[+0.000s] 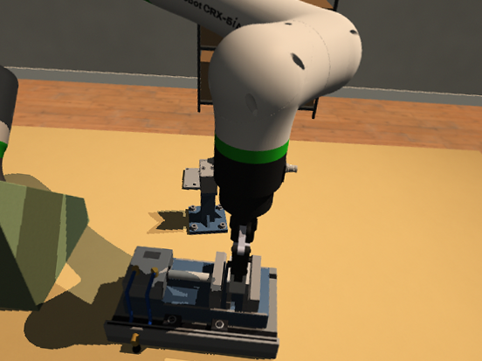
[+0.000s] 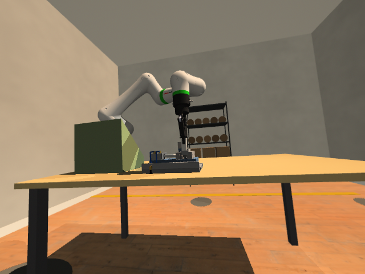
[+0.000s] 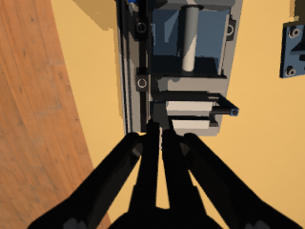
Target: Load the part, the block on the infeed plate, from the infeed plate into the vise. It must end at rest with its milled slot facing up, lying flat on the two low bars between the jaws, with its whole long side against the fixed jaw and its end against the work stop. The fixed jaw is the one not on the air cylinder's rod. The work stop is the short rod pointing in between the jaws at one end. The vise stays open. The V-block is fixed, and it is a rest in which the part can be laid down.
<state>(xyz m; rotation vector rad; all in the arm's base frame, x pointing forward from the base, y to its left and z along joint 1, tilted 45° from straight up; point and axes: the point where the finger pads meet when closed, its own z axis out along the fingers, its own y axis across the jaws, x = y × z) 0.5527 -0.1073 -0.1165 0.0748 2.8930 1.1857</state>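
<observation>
My hand is 4 cm to the right of the part and 4 cm above it. Also, from my hand: moving jaw (6 cm below, 4 cm to the left, 4 cm behind); fixed jaw (6 cm below, 4 cm to the left, 3 cm ahead); work stop (8 cm to the left, 5 cm below).
</observation>
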